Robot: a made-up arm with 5 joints.
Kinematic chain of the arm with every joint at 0, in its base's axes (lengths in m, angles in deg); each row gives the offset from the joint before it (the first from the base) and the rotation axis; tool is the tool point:
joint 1: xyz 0 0 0.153 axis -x
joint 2: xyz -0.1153 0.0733 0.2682 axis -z
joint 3: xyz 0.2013 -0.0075 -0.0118 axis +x
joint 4: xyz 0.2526 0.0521 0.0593 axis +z
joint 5: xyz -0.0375 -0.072 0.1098 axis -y
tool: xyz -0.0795 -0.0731 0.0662
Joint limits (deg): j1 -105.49..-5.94 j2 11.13..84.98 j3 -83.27..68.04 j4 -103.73..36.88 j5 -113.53..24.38
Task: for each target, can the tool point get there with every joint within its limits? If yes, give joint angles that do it. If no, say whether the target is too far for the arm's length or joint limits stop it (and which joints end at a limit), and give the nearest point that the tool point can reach.
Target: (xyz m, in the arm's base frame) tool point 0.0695 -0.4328 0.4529
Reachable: yes | joints -29.71 72.87 -35.62 -64.53 -101.82
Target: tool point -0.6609 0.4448 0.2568
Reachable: no: joint limits stop it (at a limit: joint 1, joint 2, joint 3) | nearest point -0.2995 -0.2493 0.4297 | short by 0.801 m
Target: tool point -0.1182 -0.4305 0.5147
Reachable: yes | joints -27.07 78.49 24.02 -61.31 -22.55
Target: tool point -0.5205 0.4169 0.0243
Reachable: no: joint limits stop it (at a limit: joint 1, joint 2, joint 3, joint 5) | nearest point -0.3217 -0.0956 -0.2423 | short by 0.611 m
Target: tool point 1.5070 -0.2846 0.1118
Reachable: no: too far | nearest point 0.5037 -0.3169 0.1266 | short by 1.004 m
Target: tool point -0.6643 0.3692 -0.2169
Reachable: no: joint limits stop it (at a limit: joint 1, joint 2, joint 3, joint 4) | nearest point -0.3343 -0.0937 -0.2710 | short by 0.571 m
